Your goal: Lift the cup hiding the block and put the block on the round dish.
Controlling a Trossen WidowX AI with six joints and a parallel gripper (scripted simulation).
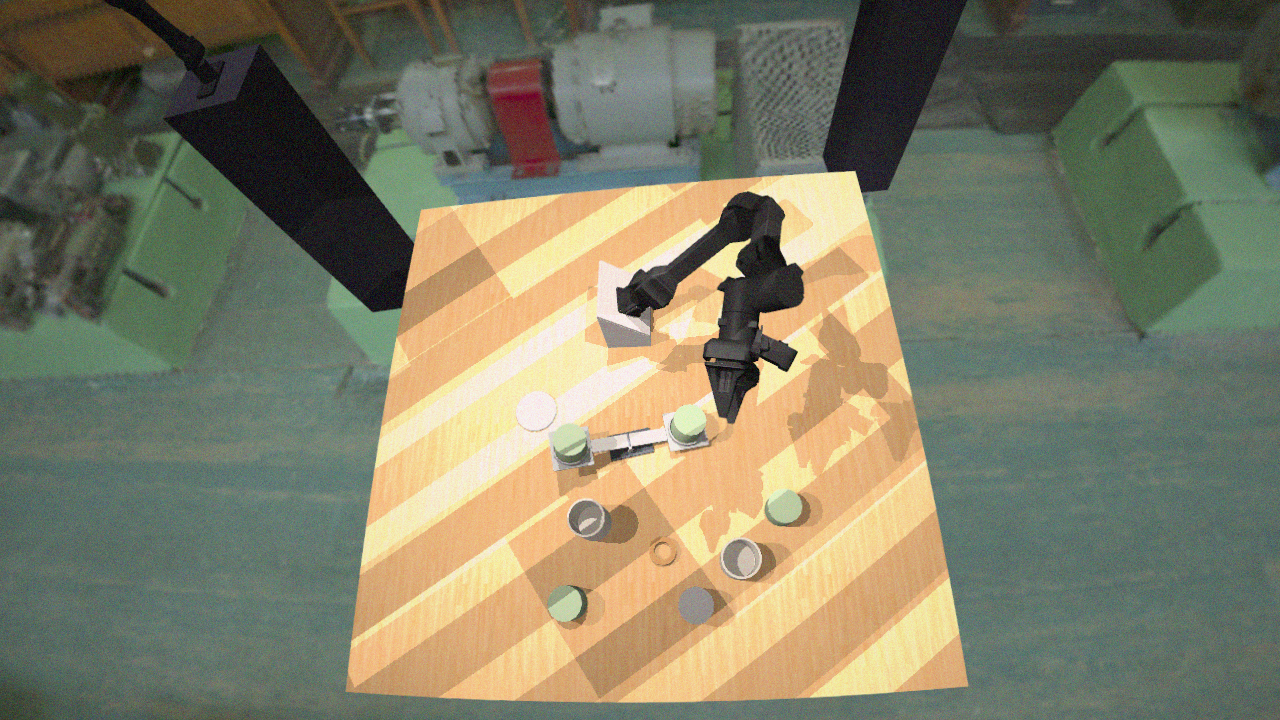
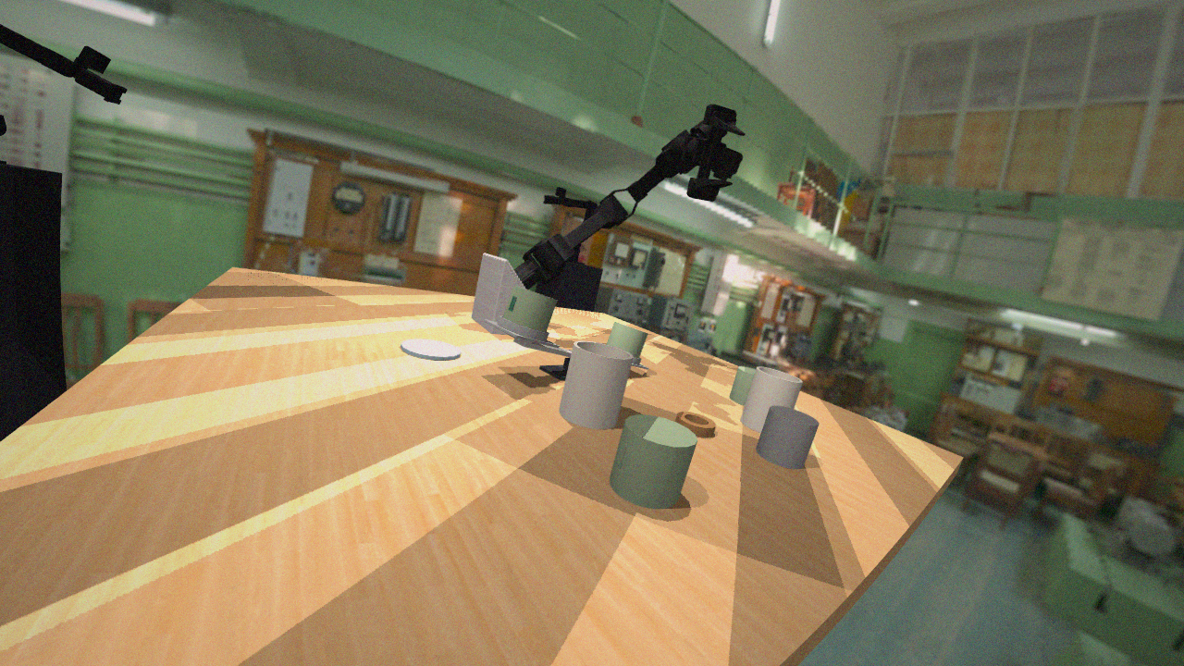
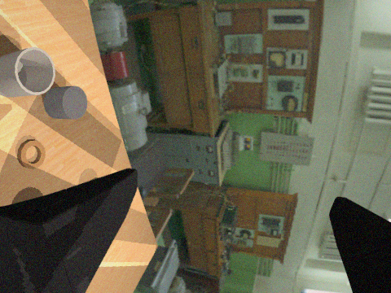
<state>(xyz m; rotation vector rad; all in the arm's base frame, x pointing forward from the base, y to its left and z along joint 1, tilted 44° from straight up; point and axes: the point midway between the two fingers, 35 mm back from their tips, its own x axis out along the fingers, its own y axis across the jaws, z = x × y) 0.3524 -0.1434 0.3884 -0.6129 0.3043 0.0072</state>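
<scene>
Now: the grey block 120 mm behind my gripper tip, 60 mm to the right of it and 410 mm below it. From my gripper tip the other things lie so: grey cylinder: 240 mm ahead, 70 mm to the right, 410 mm below; then round light-blue dish: 210 mm behind, 410 mm to the right, 450 mm below; then small grey balance: 100 mm behind, 190 mm to the right, 410 mm below.
</scene>
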